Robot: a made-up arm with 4 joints.
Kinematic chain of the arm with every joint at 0, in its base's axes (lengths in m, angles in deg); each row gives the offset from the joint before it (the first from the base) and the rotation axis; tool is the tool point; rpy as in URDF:
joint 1: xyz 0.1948 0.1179 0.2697 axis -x
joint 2: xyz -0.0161 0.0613 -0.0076 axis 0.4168 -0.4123 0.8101
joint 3: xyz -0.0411 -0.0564 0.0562 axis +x
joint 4: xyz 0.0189 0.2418 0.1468 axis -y
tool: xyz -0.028 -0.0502 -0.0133 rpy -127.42 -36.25 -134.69
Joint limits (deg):
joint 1: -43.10..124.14
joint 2: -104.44..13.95
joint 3: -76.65..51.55
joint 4: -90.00..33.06
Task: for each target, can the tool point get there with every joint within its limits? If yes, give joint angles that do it. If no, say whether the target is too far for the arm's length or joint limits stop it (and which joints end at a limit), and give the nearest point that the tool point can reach.
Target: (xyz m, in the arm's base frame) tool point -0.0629 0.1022 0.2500
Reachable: no: joint limits stop it (at a limit: joint 2) | nearest point 0.0993 -0.0157 0.1020 | short by 0.249 m
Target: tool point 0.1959 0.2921 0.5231
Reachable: yes | joints 5.08 -23.88 29.77 -35.06
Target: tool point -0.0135 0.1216 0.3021
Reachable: no: joint limits stop it (at a limit: joint 1, joint 2) | nearest point 0.0942 0.2536 0.4439 | short by 0.222 m
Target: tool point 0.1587 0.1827 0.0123
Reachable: yes | joints 104.43 -8.62 -12.47 5.28
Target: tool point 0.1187 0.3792 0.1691
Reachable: yes | joints 76.05 2.15 10.63 -26.18
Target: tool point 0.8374 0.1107 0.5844
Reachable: no: too far | nearest point 0.4415 0.1139 0.4428 | short by 0.420 m
